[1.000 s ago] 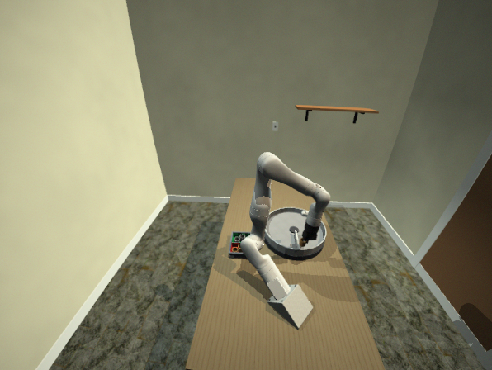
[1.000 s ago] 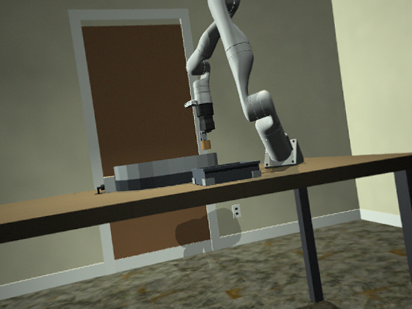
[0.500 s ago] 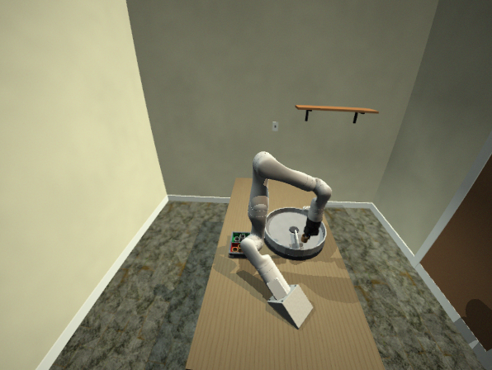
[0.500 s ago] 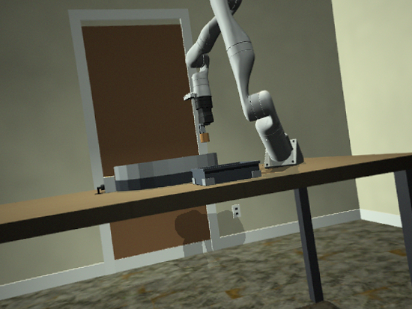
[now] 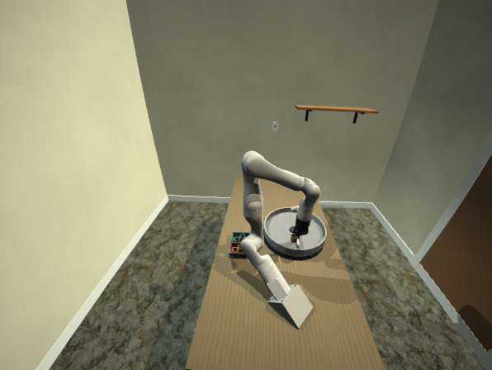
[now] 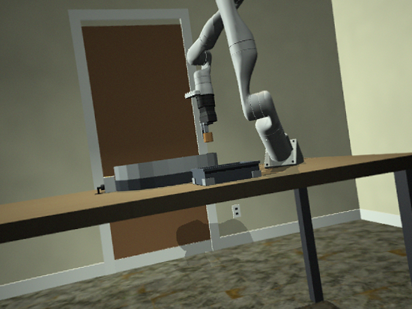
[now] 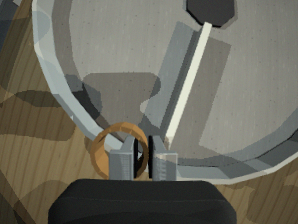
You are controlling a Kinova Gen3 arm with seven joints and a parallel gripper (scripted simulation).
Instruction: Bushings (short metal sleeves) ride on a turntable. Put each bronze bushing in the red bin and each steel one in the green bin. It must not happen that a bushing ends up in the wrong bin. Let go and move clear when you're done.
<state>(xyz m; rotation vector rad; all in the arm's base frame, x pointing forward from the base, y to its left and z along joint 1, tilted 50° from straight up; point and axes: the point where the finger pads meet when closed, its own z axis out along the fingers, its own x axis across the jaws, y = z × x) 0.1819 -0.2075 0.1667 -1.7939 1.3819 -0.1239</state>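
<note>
Now: hand 33 cm to the right of the bin tray and 15 cm above it. Also, from my hand: grey turntable: 18 cm ahead, 13 cm below.
</note>
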